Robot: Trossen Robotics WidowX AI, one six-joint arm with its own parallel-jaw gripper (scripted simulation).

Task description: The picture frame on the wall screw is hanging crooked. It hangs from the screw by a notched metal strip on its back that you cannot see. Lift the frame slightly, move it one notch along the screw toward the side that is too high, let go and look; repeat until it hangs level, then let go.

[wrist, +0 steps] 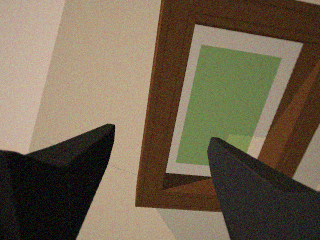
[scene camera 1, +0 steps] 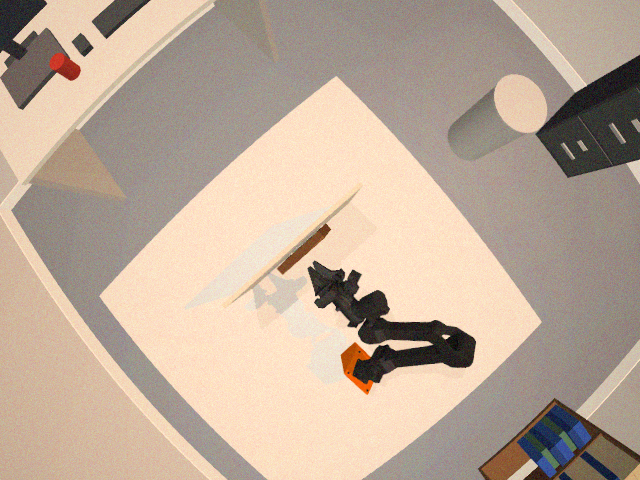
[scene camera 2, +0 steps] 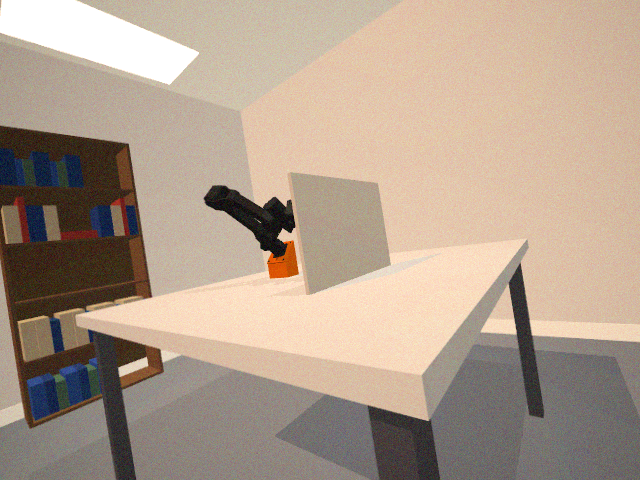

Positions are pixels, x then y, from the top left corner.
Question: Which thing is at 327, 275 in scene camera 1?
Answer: The gripper.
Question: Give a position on an upright wall panel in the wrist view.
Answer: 100, 70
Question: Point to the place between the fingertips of the gripper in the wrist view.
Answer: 162, 138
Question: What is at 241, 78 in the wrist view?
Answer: A picture frame.
